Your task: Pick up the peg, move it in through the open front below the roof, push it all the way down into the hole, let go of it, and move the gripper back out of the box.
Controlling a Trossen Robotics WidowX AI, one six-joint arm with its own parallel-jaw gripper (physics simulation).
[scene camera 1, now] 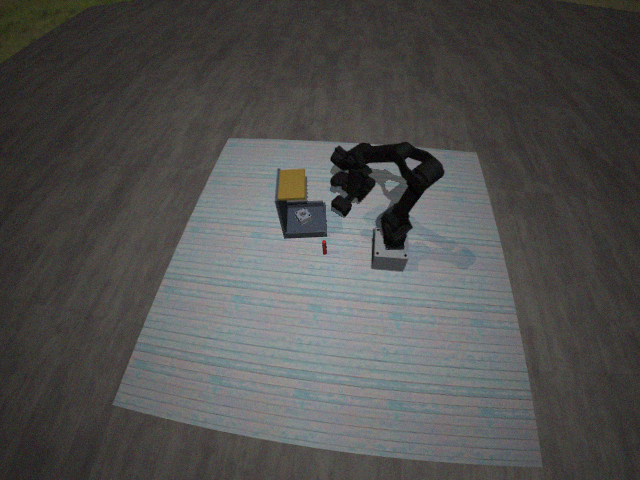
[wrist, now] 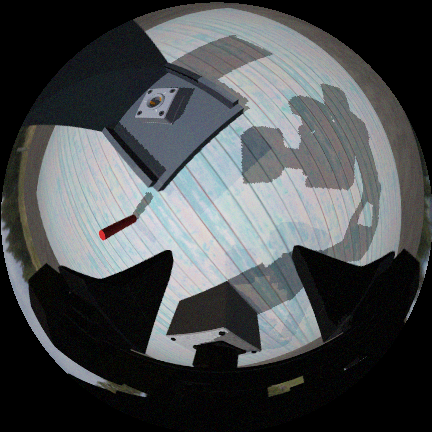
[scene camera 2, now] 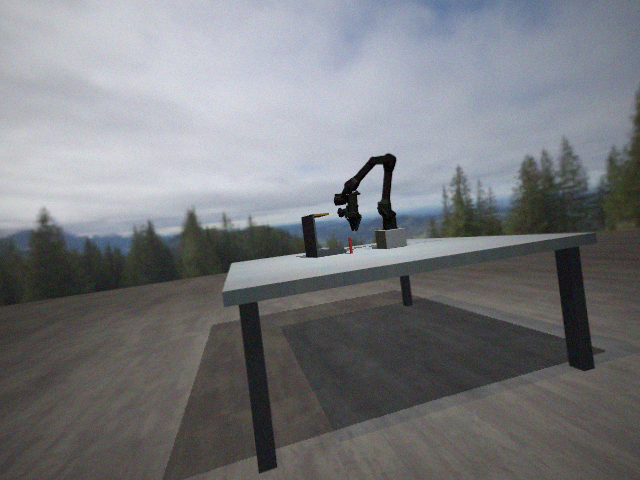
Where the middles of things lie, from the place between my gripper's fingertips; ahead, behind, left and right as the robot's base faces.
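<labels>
The dark box (scene camera 2: 308,222) is 30 mm to the right of my hand and 180 mm ahead of it. There's also the yellow roof (scene camera 1: 291,182), and that's 110 mm above my hand, 210 mm ahead of it and 30 mm to the right of it.
</labels>
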